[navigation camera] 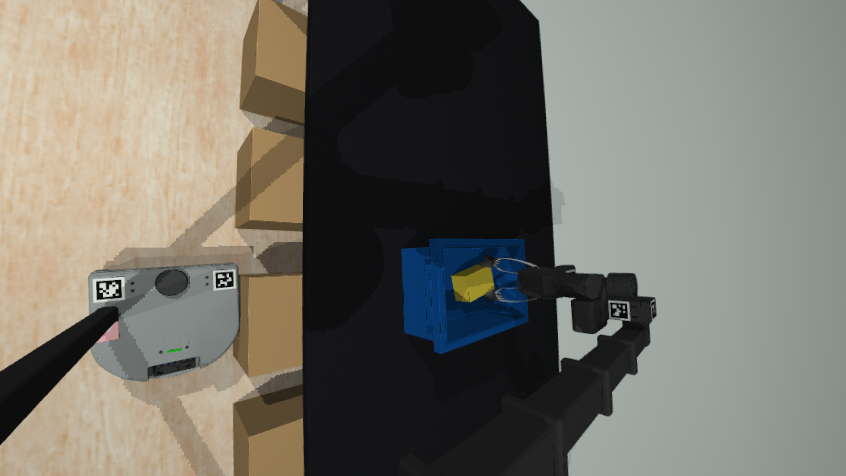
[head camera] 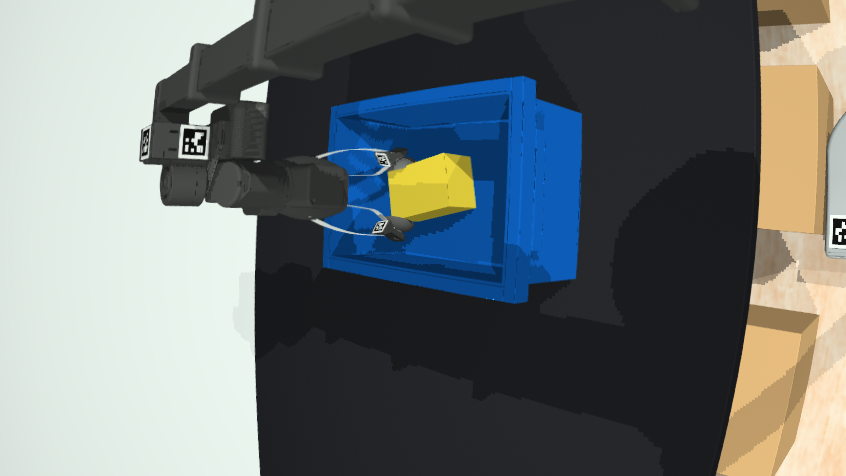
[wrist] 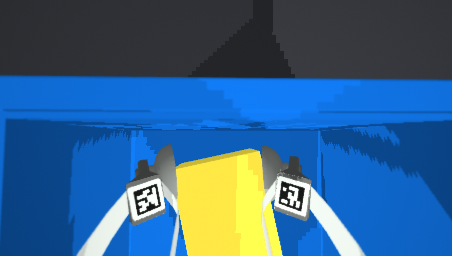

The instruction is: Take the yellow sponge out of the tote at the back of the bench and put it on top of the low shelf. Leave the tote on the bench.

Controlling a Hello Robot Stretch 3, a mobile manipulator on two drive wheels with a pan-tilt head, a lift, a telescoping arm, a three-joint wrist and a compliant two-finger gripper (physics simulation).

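Seen in the pictures: gripper, fingertip midpoint: [navigation camera: 482, 277] [head camera: 408, 195] [wrist: 218, 162]; robot's base, link origin: [navigation camera: 171, 281].
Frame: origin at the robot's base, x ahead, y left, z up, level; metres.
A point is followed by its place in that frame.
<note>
The yellow sponge [head camera: 434, 190] {z 0.811, x -0.025, y -0.537 m} [navigation camera: 471, 285] {z 0.810, x -0.030, y -0.532 m} [wrist: 222, 215] {z 0.810, x -0.023, y -0.580 m} is inside the blue tote [head camera: 520, 189] {z 0.882, x -0.021, y -0.356 m} [navigation camera: 437, 296] {z 0.878, x -0.024, y -0.355 m} [wrist: 150, 95] {z 0.882, x 0.004, y -0.648 m}, slightly turned against its walls. The tote stands on the black bench [head camera: 414, 414] {z 0.762, x 0.275, y -0.611 m} [navigation camera: 425, 148] {z 0.762, x 0.292, y -0.455 m} [wrist: 100, 35] {z 0.762, x 0.084, y -0.727 m}. My gripper [head camera: 401, 194] {z 0.783, x -0.020, y -0.612 m} [navigation camera: 491, 278] {z 0.783, x -0.020, y -0.612 m} [wrist: 218, 162] {z 0.783, x -0.020, y -0.612 m} reaches into the tote from the wall side. Its two rubber fingertips press against opposite sides of the sponge near one end, so it is shut on the sponge. The sponge's underside is hidden. I cannot make out the low shelf in these views.
My arm [head camera: 354, 35] {z 1.121, x -0.085, y -0.272 m} [navigation camera: 532, 414] {z 1.123, x -0.080, y -0.218 m} extends over the bench beside the tote. Tan boxes [head camera: 789, 148] {z 0.270, x -0.139, y -0.225 m} [navigation camera: 275, 322] {z 0.270, x -0.140, y -0.246 m} stand along the bench's near edge, by my grey base [navigation camera: 177, 322] {z 0.160, x -0.112, y -0.010 m}. A pale surface [head camera: 118, 296] {z 1.056, x 0.165, y -1.109 m} [navigation camera: 709, 148] {z 1.215, x 0.295, y -1.115 m} lies beyond the bench's far edge.
</note>
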